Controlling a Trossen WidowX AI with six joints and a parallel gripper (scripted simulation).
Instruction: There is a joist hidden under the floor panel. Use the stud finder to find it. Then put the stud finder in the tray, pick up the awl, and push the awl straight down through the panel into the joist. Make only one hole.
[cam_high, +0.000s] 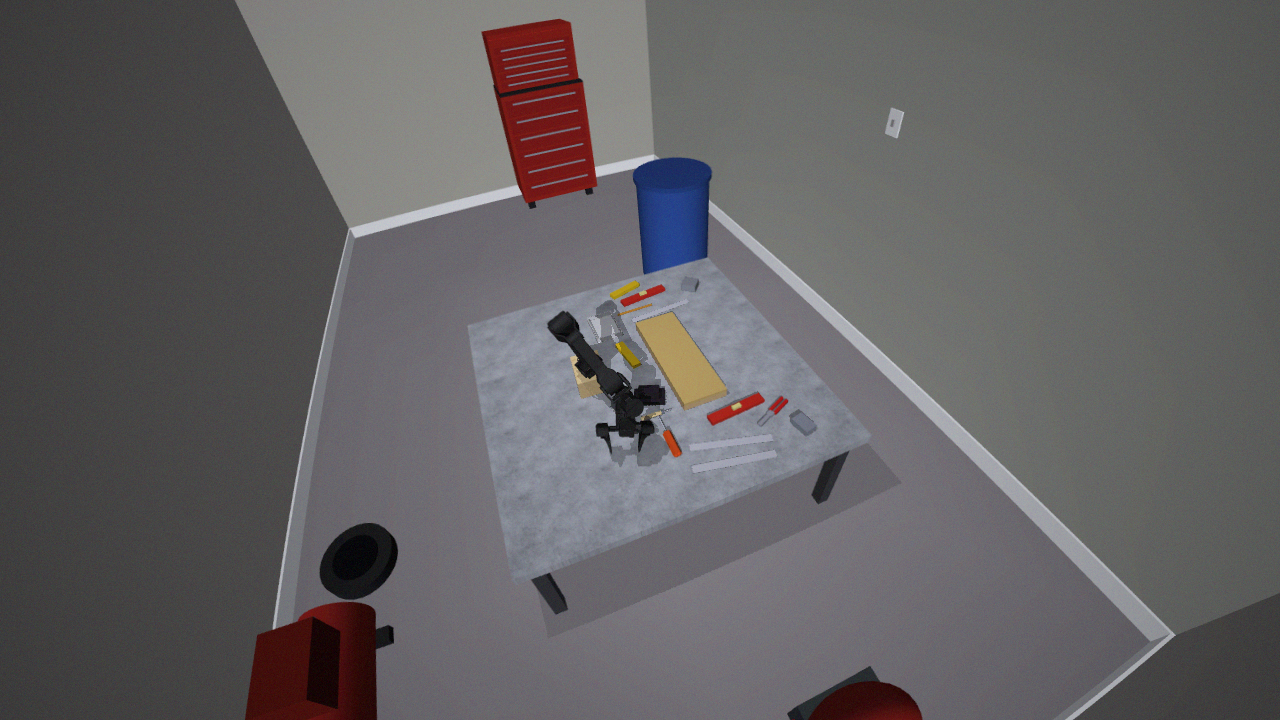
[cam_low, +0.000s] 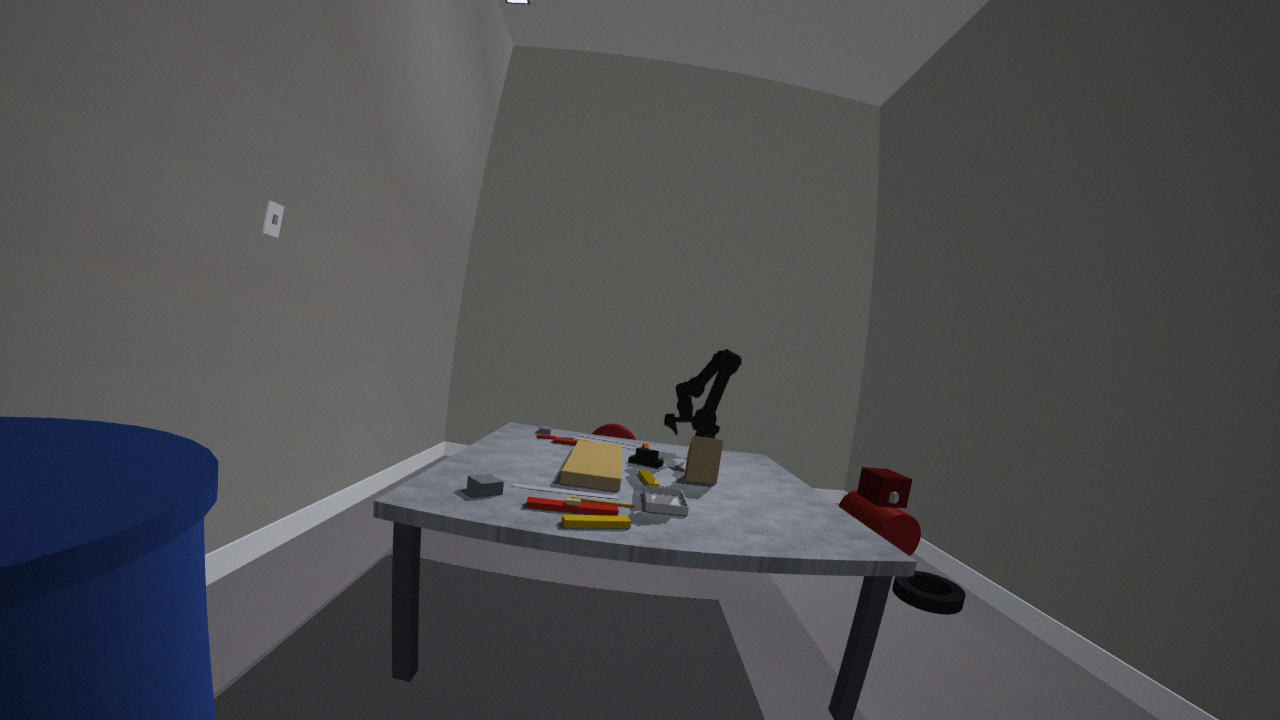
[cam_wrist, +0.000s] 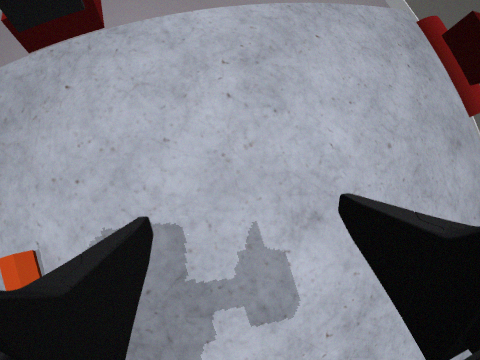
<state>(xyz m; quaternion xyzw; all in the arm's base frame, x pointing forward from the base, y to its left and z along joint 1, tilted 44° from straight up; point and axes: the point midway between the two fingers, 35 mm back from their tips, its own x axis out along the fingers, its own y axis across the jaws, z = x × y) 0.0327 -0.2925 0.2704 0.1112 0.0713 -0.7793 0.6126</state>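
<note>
Now: gripper tip 160 mm short of the black stud finder, 280 mm to the right of it and 50 mm above it. Round my gripper tip: thin orange rod (290 mm ahead, 820 mm to the left, 90 mm below); then orange-handled tool (170 mm ahead, 100 mm to the left, 80 mm below); then white tray (120 mm ahead, 750 mm to the left, 80 mm below).
</note>
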